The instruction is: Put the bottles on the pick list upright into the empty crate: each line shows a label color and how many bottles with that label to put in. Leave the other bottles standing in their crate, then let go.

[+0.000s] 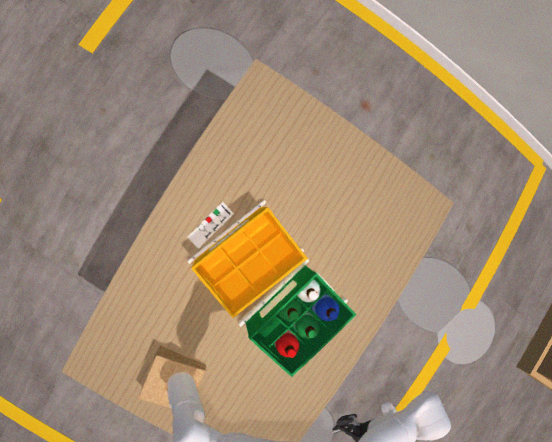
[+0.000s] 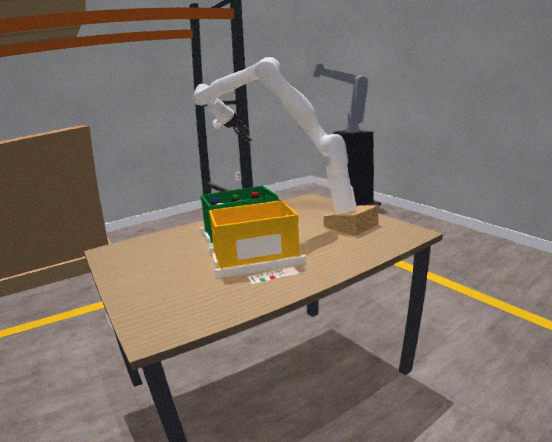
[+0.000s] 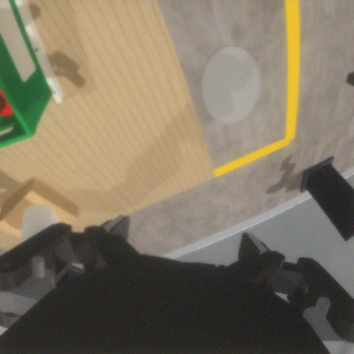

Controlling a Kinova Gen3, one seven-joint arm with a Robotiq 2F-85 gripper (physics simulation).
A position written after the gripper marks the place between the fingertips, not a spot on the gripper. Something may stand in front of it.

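The gripper (image 3: 183,237) is visible, as is a pick list (image 1: 222,213).
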